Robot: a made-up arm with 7 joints. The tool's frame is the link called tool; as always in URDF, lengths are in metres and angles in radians. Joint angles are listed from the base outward.
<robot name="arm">
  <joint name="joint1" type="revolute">
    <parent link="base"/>
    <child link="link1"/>
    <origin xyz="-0.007 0.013 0.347" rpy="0 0 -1.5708"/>
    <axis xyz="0 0 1"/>
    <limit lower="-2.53" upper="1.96"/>
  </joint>
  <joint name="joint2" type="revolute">
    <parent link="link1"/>
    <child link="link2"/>
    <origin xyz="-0.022 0.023 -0.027" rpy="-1.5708 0 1.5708"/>
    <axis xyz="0 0 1"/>
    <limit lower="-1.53" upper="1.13"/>
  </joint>
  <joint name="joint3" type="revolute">
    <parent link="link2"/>
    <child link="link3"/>
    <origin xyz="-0.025 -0.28 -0.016" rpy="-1.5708 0 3.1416"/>
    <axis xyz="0 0 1"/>
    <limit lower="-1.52" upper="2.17"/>
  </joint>
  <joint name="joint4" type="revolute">
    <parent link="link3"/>
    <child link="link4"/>
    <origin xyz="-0.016 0.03 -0.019" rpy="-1.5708 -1.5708 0"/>
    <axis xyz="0 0 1"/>
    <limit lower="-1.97" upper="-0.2"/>
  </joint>
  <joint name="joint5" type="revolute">
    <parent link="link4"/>
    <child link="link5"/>
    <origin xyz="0.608 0.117 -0.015" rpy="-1.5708 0 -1.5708"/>
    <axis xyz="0 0 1"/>
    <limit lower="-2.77" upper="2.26"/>
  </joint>
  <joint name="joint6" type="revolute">
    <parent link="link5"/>
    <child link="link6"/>
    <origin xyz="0.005 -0.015 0.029" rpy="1.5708 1.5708 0"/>
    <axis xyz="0 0 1"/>
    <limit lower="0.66" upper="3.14"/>
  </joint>
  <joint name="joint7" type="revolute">
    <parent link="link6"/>
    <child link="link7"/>
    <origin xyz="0.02 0.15 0.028" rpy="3.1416 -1.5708 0"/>
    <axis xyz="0 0 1"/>
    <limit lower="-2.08" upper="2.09"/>
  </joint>
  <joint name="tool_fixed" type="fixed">
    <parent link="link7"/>
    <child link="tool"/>
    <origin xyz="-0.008 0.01 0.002" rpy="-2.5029 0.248 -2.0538"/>
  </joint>
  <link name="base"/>
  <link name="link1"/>
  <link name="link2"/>
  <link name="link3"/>
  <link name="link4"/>
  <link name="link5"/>
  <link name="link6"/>
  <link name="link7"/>
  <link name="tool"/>
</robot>
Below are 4 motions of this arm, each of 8 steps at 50 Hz.
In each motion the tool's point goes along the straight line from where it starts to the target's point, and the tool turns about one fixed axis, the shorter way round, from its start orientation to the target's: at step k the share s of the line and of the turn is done. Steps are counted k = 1, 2, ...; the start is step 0. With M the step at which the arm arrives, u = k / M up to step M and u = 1 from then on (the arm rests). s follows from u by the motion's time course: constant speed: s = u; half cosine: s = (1 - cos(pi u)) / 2; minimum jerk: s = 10 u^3 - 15 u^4 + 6 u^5.
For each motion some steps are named. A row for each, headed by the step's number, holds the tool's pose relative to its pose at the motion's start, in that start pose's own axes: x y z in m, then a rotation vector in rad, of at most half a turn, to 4 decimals.
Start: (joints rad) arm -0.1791 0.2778 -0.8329 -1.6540 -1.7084 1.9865 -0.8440
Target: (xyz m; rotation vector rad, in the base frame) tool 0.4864 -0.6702 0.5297 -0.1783 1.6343 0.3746
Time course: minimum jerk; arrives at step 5
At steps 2, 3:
2: -0.0041 0.0000 -0.0080 0.0015 0.0038 -0.0032
3: -0.0089 -0.0001 -0.0172 0.0031 0.0082 -0.0068

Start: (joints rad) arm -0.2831 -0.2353 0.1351 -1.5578 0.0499 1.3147 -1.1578
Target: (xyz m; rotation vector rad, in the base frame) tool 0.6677 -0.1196 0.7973 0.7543 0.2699 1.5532
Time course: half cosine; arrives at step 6
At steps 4, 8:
4: 0.0042 -0.0096 -0.0082 0.0160 -0.0110 0.0325
8: 0.0056 -0.0127 -0.0110 0.0213 -0.0147 0.0434

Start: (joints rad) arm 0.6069 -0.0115 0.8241 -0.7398 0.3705 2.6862 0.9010
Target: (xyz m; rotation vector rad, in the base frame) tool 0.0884 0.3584 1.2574 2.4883 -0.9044 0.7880
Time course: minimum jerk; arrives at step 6
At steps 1, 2, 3, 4, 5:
1: -0.0011 0.0000 -0.0005 -0.0002 0.0010 -0.0011
2: -0.0063 0.0002 -0.0028 -0.0013 0.0059 -0.0065
3: -0.0150 0.0004 -0.0066 -0.0031 0.0140 -0.0154
4: -0.0237 0.0006 -0.0104 -0.0049 0.0221 -0.0244
5: -0.0290 0.0008 -0.0127 -0.0060 0.0270 -0.0298

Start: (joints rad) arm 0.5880 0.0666 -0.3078 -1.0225 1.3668 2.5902 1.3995
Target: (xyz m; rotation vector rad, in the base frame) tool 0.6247 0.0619 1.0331 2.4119 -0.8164 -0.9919
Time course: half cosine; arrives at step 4
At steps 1, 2, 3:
1: 0.0002 0.0026 0.0002 0.0046 -0.0011 0.0002
2: 0.0006 0.0088 0.0006 0.0156 -0.0039 0.0005
3: 0.0010 0.0151 0.0011 0.0267 -0.0066 0.0009

